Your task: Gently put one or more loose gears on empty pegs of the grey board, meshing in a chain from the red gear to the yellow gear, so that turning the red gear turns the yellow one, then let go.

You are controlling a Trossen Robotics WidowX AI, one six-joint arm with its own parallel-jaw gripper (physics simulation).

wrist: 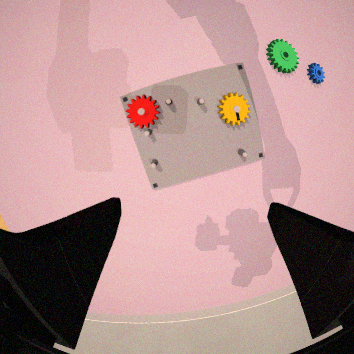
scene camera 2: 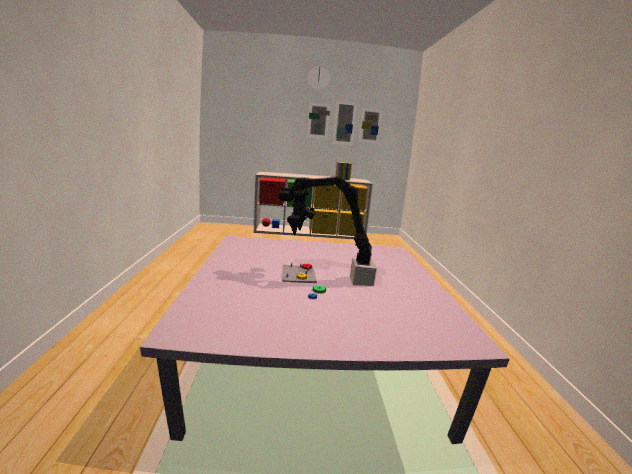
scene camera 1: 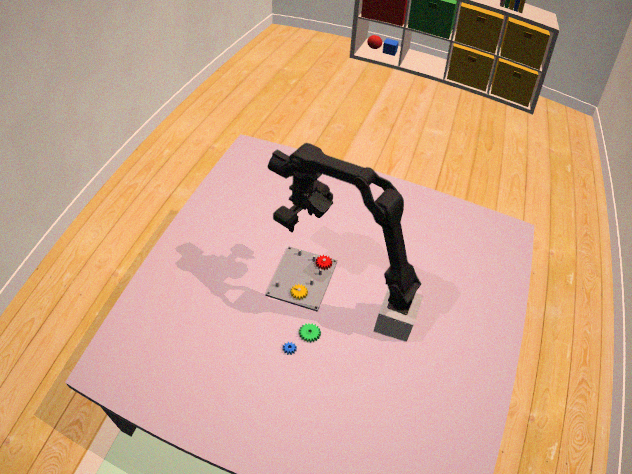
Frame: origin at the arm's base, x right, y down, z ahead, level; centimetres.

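Seen in the pictures: gripper, fingertip midpoint: (wrist: 198,208) (scene camera 2: 297,232) (scene camera 1: 300,223); arm's base, origin of the base link: (scene camera 2: 363,262) (scene camera 1: 400,302).
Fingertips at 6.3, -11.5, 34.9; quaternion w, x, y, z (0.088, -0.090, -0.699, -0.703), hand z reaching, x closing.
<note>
Offsets run from my fingertips to a thing's top centre, as dx, dy, dz. Level surfaces: height alone.
The grey board @[-2.6, +19.0, -2.4] (scene camera 1: 286,272) (scene camera 2: 292,273) (wrist: 200,142) lies flat on the table. The red gear @[+5.3, +19.5, -6.5] (scene camera 1: 323,262) (scene camera 2: 306,266) (wrist: 141,119) and the yellow gear @[-8.9, +19.5, -4.1] (scene camera 1: 299,291) (scene camera 2: 301,276) (wrist: 230,102) sit apart on its pegs. Several pegs are empty; two, a left one @[+1.0, +19.1, -7.1] (wrist: 169,101) and a right one @[-3.8, +19.1, -6.1] (wrist: 201,101), stand between these gears. The larger green gear @[-20.8, +20.3, -12.9] (scene camera 1: 315,334) (scene camera 2: 323,289) (wrist: 278,52) and the small blue gear @[-28.4, +20.3, -9.7] (scene camera 1: 285,348) (scene camera 2: 312,295) (wrist: 314,71) lie loose beside the board on its yellow-gear side. My gripper (scene camera 1: 305,220) (scene camera 2: 295,232) (wrist: 198,208) is open and empty, high above the table.
The arm's base block (scene camera 1: 394,326) (scene camera 2: 362,274) stands on the pink table @[dy +22.0] (scene camera 1: 408,397) (scene camera 2: 326,326), to the right of the board in the scene views. A shelf unit (scene camera 1: 545,71) (scene camera 2: 255,204) stands by the far wall, beyond the table. The arm's shadow falls across the table.
</note>
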